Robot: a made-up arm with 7 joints. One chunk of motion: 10 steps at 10 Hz.
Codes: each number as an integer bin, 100 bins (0 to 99) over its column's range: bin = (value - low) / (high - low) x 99, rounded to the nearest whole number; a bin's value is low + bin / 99 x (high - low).
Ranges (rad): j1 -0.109..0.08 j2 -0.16..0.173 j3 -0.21..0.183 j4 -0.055..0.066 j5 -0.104..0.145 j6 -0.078..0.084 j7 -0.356..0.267
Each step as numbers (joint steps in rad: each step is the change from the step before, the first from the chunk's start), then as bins.
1 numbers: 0.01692 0.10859 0.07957 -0.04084 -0.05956 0.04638 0.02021
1 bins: 66 80 73 12 18 76 60
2 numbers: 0.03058 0.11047 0.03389 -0.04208 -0.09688 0.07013 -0.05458
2 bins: 73 80 61 11 3 91 48
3 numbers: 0.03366 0.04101 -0.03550 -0.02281 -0.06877 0.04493 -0.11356
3 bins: 75 60 44 26 14 75 39
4 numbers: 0.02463 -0.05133 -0.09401 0.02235 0.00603 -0.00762 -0.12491
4 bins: 70 32 29 63 44 43 37
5 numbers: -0.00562 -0.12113 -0.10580 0.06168 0.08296 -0.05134 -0.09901
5 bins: 54 12 26 95 74 16 41
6 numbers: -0.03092 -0.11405 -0.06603 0.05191 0.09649 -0.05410 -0.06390
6 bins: 41 14 36 87 80 15 46
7 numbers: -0.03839 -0.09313 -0.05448 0.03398 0.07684 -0.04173 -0.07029
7 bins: 37 20 39 73 72 22 45
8 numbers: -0.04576 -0.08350 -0.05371 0.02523 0.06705 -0.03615 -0.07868
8 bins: 33 23 39 66 68 26 44
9 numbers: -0.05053 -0.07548 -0.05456 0.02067 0.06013 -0.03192 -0.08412
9 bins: 31 25 39 62 65 28 43
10 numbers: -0.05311 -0.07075 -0.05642 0.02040 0.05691 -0.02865 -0.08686
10 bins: 29 27 39 62 64 30 43
